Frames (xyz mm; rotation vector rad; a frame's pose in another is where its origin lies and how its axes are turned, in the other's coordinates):
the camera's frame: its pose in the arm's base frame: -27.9 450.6 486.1 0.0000 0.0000 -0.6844
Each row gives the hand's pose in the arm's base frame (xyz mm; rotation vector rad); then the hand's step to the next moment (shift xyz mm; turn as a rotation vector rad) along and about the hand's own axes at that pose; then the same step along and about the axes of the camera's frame.
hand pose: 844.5 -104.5 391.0 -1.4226 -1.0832 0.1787
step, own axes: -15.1 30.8 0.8 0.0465 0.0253 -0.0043
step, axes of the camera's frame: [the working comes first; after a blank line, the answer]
step, axes of the arm's base frame: 6.3 -2.9 -33.6 0.0405 0.0343 0.0024

6.7 1.7 -33.6 0.0097 0.0522 0.0024
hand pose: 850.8 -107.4 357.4 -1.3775 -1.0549 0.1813
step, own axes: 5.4 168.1 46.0 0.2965 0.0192 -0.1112
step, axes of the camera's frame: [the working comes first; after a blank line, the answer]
step, axes of the arm's base frame: 48.1 79.0 -147.8 0.2513 0.1230 0.1495

-12.7 91.6 -147.8 0.1169 0.2542 0.1495
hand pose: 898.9 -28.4 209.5 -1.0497 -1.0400 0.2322
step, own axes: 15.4 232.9 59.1 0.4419 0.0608 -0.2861
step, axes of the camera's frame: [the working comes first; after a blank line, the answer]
step, axes of the arm's base frame: 30.3 166.4 -171.4 0.4797 0.1280 0.1854

-81.7 148.1 -171.4 0.2907 0.4024 0.1854
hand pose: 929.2 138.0 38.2 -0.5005 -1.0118 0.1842
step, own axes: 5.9 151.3 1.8 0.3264 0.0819 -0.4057
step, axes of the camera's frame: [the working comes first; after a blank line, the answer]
step, axes of the arm's base frame: 13.7 134.8 -67.6 0.5218 0.0656 0.0357

-74.6 113.1 -67.6 0.3628 0.3807 0.0357
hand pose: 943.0 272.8 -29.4 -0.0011 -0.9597 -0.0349
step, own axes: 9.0 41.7 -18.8 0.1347 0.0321 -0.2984
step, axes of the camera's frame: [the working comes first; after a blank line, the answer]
step, axes of the arm's base frame: 21.8 41.1 -2.8 0.3225 0.0232 -0.0605

-9.1 45.6 -2.8 0.2352 0.2219 -0.0605
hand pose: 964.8 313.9 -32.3 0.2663 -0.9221 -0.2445
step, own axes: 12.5 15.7 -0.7 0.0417 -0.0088 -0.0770
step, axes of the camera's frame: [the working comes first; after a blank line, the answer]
step, axes of the arm's base frame: 9.3 10.8 14.1 0.0857 -0.0123 -0.0160

0.3 14.3 14.1 0.0741 0.0446 -0.0160
